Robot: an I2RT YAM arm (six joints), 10 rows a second.
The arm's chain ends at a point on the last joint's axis. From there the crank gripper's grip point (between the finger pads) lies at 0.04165 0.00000 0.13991 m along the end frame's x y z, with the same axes.
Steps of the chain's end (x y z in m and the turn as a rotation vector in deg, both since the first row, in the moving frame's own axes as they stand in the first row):
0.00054 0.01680 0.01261 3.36 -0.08 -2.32
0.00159 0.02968 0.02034 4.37 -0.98 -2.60
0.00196 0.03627 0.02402 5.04 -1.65 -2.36
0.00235 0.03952 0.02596 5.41 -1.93 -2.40
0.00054 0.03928 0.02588 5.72 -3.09 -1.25
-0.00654 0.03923 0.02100 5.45 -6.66 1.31
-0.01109 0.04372 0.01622 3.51 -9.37 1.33
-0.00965 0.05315 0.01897 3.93 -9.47 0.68
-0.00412 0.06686 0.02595 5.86 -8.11 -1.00
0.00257 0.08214 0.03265 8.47 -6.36 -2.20
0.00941 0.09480 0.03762 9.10 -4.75 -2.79
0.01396 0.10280 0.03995 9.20 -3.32 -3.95
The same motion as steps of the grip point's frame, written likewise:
0.00014 0.00692 0.01238 3.36 -0.08 -2.32
-0.00109 0.01716 0.02055 4.37 -0.98 -2.60
-0.00237 0.02230 0.02454 5.04 -1.65 -2.36
-0.00269 0.02463 0.02658 5.41 -1.93 -2.40
-0.00721 0.02441 0.02718 5.72 -3.09 -1.25
-0.02288 0.02651 0.02429 5.45 -6.66 1.31
-0.03432 0.03568 0.02090 3.51 -9.37 1.33
-0.03316 0.04372 0.02360 3.93 -9.47 0.68
-0.02437 0.05177 0.02965 5.86 -8.11 -1.00
-0.01355 0.05995 0.03474 8.47 -6.36 -2.20
-0.00285 0.07070 0.03865 9.10 -4.75 -2.79
0.00496 0.07769 0.04009 9.20 -3.32 -3.95

